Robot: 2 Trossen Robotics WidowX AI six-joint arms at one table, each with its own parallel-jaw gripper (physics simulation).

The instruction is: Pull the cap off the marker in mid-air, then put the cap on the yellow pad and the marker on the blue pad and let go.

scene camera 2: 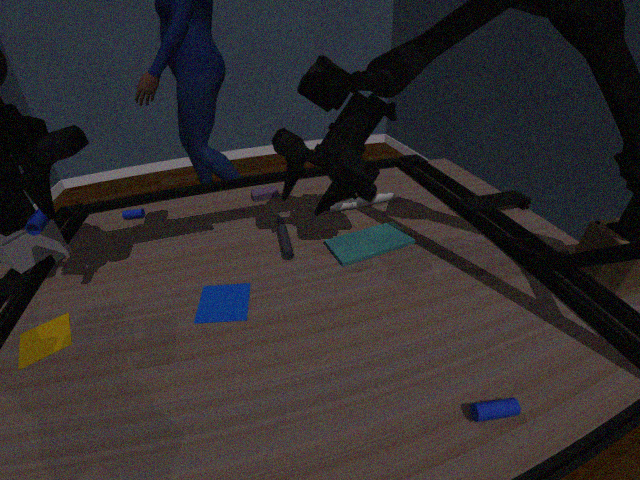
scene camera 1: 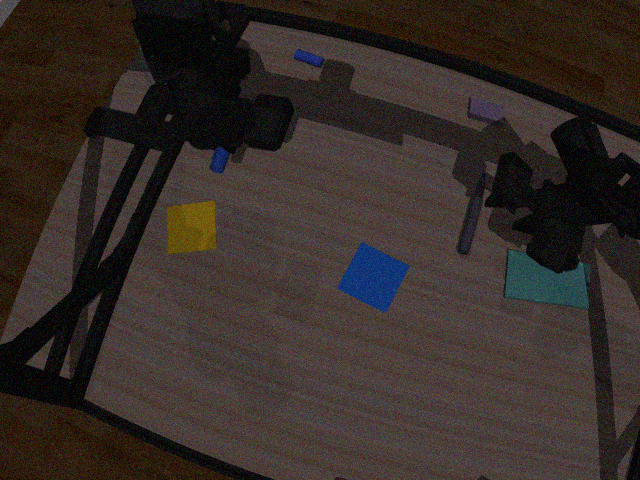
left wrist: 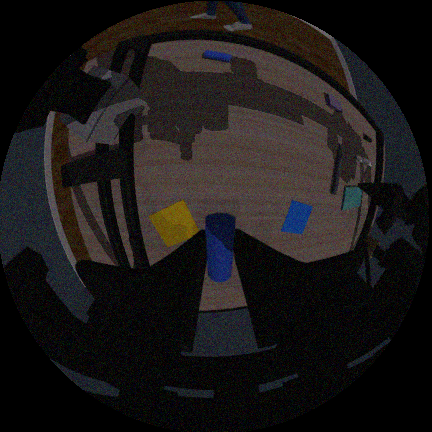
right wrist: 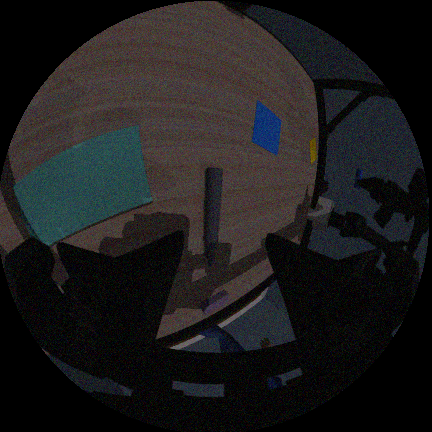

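My left gripper is shut on the blue cap and holds it above the table, beyond the yellow pad in scene camera 1. The dark marker, uncapped, lies on the table to the right of the blue pad, off it. My right gripper is open and empty, above the table beside the marker.
A teal slab lies right of the marker. A purple block and a small blue cylinder lie near the far edge. Another blue cylinder lies near a table corner. A white object lies behind the slab.
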